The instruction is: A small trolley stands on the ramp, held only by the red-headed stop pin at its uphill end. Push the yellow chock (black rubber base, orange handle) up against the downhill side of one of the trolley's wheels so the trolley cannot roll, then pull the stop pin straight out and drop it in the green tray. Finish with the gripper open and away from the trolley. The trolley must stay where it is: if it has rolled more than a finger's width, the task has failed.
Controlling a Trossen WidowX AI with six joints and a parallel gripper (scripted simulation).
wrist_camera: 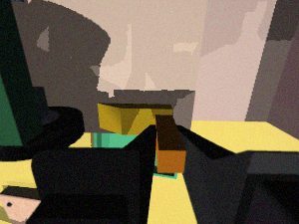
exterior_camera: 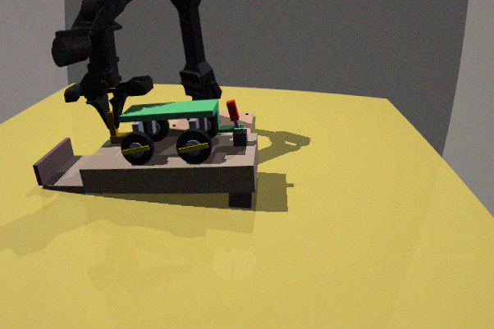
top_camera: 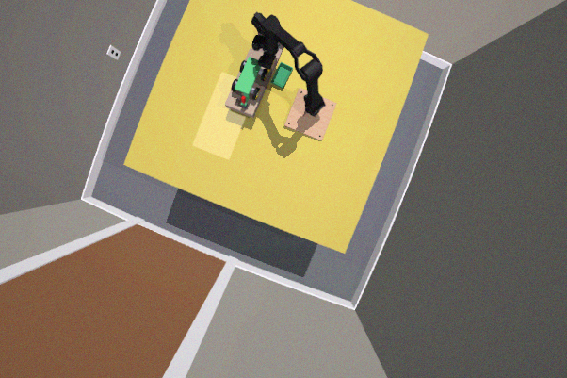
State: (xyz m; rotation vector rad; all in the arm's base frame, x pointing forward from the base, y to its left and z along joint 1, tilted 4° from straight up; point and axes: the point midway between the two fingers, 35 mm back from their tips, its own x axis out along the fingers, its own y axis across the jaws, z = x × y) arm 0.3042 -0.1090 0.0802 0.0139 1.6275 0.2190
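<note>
The red-headed stop pin is 26 cm to the left of my gripper tip and 4 cm above it. From my gripper tip the other things lie so: raised stop wall: 7 cm ahead, 12 cm to the right, 6 cm below; then green tray: 7 cm behind, 3 cm to the left, 10 cm below; then yellow chock: 2 cm to the left, 1 cm below.
</note>
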